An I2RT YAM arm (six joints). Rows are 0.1 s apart.
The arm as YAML. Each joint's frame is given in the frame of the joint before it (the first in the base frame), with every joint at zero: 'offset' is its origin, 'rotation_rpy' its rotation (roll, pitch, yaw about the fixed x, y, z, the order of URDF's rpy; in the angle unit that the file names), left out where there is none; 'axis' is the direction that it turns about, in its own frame. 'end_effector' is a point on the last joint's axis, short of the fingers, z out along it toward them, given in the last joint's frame.
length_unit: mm
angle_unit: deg
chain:
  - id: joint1
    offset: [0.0, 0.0, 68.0]
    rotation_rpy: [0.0, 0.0, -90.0]
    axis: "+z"
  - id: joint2
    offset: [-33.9, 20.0, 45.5]
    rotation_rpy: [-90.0, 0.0, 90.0]
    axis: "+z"
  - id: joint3
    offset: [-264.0, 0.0, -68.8]
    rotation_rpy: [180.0, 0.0, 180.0]
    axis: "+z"
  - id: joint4
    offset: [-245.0, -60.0, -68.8]
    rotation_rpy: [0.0, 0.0, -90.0]
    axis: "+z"
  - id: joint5
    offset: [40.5, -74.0, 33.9]
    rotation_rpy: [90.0, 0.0, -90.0]
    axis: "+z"
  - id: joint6
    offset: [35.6, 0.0, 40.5]
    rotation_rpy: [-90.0, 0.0, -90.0]
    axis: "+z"
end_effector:
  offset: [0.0, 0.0, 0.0]
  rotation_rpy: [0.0, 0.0, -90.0]
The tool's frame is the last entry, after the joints.
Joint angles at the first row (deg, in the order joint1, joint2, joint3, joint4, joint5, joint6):
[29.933 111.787 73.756 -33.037 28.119 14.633]
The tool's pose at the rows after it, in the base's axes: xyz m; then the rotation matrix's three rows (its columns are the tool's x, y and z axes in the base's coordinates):
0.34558, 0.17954, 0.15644; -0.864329, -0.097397, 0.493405; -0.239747, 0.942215, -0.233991; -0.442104, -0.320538, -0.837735
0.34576, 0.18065, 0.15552; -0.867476, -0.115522, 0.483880; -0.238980, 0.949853, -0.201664; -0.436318, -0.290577, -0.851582
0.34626, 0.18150, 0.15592; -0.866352, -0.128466, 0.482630; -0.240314, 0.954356, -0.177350; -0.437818, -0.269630, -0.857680
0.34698, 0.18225, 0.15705; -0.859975, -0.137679, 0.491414; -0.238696, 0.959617, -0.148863; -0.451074, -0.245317, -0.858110
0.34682, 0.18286, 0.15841; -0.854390, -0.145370, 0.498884; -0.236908, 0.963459, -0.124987; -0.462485, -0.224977, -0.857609
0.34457, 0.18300, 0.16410; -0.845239, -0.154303, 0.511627; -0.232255, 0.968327, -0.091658; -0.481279, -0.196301, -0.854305
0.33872, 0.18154, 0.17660; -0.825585, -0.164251, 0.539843; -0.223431, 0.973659, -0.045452; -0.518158, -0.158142, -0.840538
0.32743, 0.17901, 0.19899; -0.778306, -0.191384, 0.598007; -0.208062, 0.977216, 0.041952; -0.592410, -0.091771, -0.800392
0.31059, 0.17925, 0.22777; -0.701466, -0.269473, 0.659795; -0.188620, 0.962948, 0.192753; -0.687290, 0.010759, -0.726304
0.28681, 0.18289, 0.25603; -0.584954, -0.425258, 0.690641; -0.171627, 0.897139, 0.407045; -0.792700, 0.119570, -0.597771
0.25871, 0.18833, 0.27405; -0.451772, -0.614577, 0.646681; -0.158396, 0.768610, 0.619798; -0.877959, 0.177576, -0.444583
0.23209, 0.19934, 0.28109; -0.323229, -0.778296, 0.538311; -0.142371, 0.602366, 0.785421; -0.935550, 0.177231, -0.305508
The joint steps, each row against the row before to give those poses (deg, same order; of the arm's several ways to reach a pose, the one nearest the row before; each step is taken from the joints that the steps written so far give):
[-0.131 0.787 1.289 0.984 -1.486 -0.284]
[-0.045 0.088 0.001 0.262 -2.099 -0.154]
[-0.042 -0.067 -0.002 0.460 -1.377 -0.305]
[-0.066 -0.305 -0.304 1.267 -1.289 -0.305]
[0.001 -0.416 -0.394 1.026 -1.049 -0.175]
[0.065 -1.354 -0.742 0.984 -1.355 -0.088]
[0.109 -3.039 -1.619 1.487 -1.530 -0.153]
[0.283 -5.595 -3.060 3.454 -2.645 -0.569]
[0.875 -7.081 -3.606 5.071 -5.246 -0.917]
[1.726 -7.782 -4.785 7.801 -8.284 -1.793]
[2.493 -6.797 -5.640 8.918 -9.441 -2.295]
[3.629 -4.066 -4.940 9.006 -8.240 -2.120]

